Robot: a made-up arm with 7 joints. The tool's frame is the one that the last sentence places. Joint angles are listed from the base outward.
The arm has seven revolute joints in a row. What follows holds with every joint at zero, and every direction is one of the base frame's.
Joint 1 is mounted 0.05 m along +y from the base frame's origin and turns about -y.
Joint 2 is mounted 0.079 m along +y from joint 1 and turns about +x.
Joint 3 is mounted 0.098 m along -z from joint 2 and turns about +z.
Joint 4 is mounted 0.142 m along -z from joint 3 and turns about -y.
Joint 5 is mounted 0.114 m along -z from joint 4 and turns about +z.
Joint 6 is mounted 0.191 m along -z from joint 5 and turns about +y.
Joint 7 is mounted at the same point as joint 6 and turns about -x.
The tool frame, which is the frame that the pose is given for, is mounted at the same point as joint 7; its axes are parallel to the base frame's.
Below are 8 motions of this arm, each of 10 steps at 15 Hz.
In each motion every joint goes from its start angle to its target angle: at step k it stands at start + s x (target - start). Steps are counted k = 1, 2, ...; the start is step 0. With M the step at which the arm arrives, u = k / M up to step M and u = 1 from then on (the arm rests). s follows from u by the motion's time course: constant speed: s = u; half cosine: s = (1 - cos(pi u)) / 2; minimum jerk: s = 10 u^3 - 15 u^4 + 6 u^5.
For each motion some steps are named. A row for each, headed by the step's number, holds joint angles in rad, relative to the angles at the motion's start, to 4 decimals.
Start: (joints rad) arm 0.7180 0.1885 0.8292 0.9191 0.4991 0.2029 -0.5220
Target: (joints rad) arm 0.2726 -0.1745 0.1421 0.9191 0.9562 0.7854 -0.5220
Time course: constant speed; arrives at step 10
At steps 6, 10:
6: -0.2672 -0.2178 -0.4123 0.0000 0.2743 0.3495 0.0000
10: -0.4454 -0.3630 -0.6871 0.0000 0.4571 0.5825 0.0000

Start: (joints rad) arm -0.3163 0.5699 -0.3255 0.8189 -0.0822 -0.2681 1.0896
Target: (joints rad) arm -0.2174 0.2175 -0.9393 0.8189 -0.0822 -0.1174 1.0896
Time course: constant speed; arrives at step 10
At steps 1, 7, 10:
1: 0.0099 -0.0352 -0.0614 0.0000 0.0000 0.0151 0.0000
7: 0.0692 -0.2467 -0.4297 0.0000 0.0000 0.1055 0.0000
10: 0.0989 -0.3524 -0.6138 0.0000 0.0000 0.1507 0.0000

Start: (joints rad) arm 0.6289 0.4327 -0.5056 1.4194 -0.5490 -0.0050 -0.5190
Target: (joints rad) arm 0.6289 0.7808 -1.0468 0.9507 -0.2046 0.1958 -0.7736
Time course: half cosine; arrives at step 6
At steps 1, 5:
1: 0.0000 0.0233 -0.0363 -0.0314 0.0231 0.0135 -0.0171
5: 0.0000 0.3248 -0.5049 -0.4373 0.3213 0.1873 -0.2375

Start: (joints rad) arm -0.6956 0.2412 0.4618 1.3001 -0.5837 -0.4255 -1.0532
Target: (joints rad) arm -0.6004 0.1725 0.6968 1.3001 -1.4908 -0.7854 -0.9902
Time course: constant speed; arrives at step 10
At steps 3, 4, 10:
3: 0.0286 -0.0206 0.0705 0.0000 -0.2721 -0.1080 0.0189
4: 0.0381 -0.0275 0.0940 0.0000 -0.3628 -0.1440 0.0252
10: 0.0952 -0.0687 0.2350 0.0000 -0.9071 -0.3599 0.0630

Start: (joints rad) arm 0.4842 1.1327 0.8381 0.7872 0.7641 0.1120 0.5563
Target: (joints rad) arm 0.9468 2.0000 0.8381 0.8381 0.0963 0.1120 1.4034
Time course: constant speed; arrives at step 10
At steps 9, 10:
9: 0.4163 0.7806 0.0000 0.0458 -0.6010 0.0000 0.7624
10: 0.4626 0.8673 0.0000 0.0509 -0.6678 0.0000 0.8471

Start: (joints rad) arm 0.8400 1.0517 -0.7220 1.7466 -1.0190 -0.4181 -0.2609
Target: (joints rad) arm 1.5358 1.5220 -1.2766 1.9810 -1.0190 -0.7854 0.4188
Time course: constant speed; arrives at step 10
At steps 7, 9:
7: 0.4871 0.3292 -0.3882 0.1641 0.0000 -0.2571 0.4758
9: 0.6262 0.4233 -0.4991 0.2110 0.0000 -0.3306 0.6117

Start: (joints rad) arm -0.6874 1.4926 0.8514 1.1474 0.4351 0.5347 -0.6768
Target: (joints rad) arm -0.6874 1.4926 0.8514 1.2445 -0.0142 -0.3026 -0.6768
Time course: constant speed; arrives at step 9
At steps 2, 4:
2: 0.0000 0.0000 0.0000 0.0216 -0.0998 -0.1861 0.0000
4: 0.0000 0.0000 0.0000 0.0432 -0.1997 -0.3721 0.0000

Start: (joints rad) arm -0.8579 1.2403 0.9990 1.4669 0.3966 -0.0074 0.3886
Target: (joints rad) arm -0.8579 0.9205 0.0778 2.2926 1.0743 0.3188 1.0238
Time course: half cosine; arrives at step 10
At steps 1, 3, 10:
1: 0.0000 -0.0078 -0.0225 0.0202 0.0166 0.0080 0.0155
3: 0.0000 -0.0659 -0.1899 0.1702 0.1397 0.0672 0.1309
10: 0.0000 -0.3198 -0.9212 0.8257 0.6777 0.3262 0.6352

